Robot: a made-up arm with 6 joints. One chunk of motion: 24 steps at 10 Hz.
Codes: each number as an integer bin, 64 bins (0 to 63) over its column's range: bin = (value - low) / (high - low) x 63, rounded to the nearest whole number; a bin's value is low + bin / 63 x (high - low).
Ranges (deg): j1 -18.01..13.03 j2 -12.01..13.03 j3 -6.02..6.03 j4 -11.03..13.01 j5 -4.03..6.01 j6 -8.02..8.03
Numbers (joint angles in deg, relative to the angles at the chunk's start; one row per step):
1: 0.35 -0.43 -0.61 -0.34 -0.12 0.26
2: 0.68 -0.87 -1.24 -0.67 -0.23 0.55
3: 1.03 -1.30 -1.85 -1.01 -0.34 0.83
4: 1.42 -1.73 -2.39 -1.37 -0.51 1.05
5: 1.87 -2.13 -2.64 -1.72 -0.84 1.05
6: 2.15 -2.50 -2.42 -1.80 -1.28 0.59
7: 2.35 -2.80 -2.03 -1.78 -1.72 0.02
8: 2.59 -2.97 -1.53 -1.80 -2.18 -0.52
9: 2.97 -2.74 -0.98 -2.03 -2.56 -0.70
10: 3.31 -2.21 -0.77 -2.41 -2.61 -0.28
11: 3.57 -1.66 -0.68 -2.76 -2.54 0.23
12: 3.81 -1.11 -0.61 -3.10 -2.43 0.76
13: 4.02 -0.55 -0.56 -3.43 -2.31 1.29
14: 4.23 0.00 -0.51 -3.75 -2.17 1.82
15: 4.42 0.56 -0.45 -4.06 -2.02 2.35
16: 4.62 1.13 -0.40 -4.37 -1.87 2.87
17: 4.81 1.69 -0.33 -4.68 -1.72 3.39
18: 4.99 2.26 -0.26 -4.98 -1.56 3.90
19: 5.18 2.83 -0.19 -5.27 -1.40 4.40
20: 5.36 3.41 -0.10 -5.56 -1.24 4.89
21: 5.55 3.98 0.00 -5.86 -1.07 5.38
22: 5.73 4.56 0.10 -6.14 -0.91 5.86
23: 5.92 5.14 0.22 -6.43 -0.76 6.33
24: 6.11 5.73 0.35 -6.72 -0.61 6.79
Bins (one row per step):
1: 37 29 28 28 25 33
2: 38 28 25 27 24 34
3: 39 27 22 26 23 35
4: 39 26 19 25 22 36
5: 40 25 18 24 20 36
6: 41 24 19 24 17 34
7: 41 23 21 24 14 32
8: 42 23 23 24 12 29
9: 43 23 26 24 9 29
10: 43 25 27 23 9 30
11: 44 26 28 22 9 32
12: 44 27 28 21 10 34
13: 45 29 29 20 11 37
14: 45 30 29 19 12 39
15: 46 32 29 18 13 41
16: 46 33 29 17 14 43
17: 46 34 30 17 14 45
18: 47 36 30 16 15 47
19: 47 37 30 15 17 49
20: 47 39 31 14 18 51
21: 48 40 31 14 19 53
22: 48 42 32 13 20 54
23: 49 43 33 12 21 56
24: 49 45 33 11 21 58

